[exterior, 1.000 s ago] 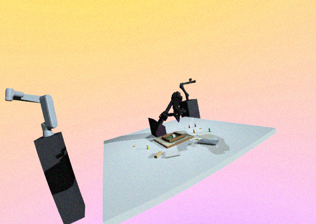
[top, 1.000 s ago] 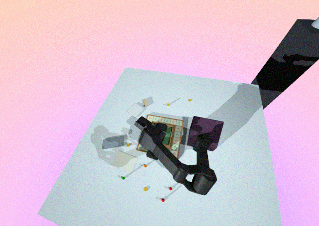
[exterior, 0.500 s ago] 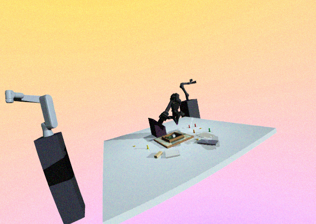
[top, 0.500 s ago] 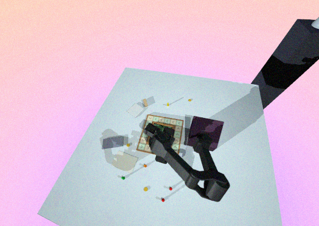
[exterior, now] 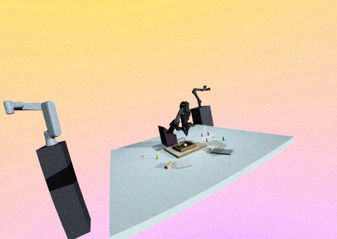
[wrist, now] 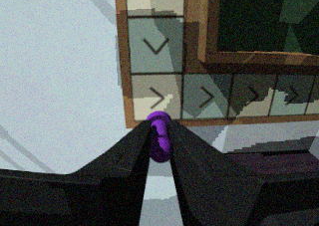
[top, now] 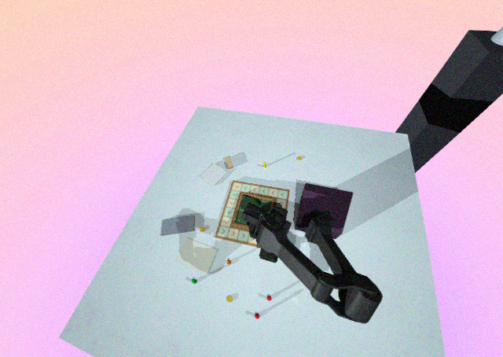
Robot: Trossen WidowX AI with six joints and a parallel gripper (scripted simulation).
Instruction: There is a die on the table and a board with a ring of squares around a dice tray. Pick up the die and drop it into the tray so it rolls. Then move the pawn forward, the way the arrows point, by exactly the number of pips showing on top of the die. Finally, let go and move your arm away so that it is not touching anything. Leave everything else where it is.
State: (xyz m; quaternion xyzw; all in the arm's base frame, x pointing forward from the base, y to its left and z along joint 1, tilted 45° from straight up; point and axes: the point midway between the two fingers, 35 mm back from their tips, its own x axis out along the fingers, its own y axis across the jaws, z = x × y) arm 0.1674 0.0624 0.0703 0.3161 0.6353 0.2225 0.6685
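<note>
Right now my gripper tip is 100 mm to the left of the white die, 100 mm short of it and 50 mm above it. The rest, counted from my gripper tip: green dice tray 120 mm to the right, 100 mm ahead, 70 mm below; purple pawn 10 mm above; orange pawn 170 mm ahead, 100 mm to the left, 60 mm below.
</note>
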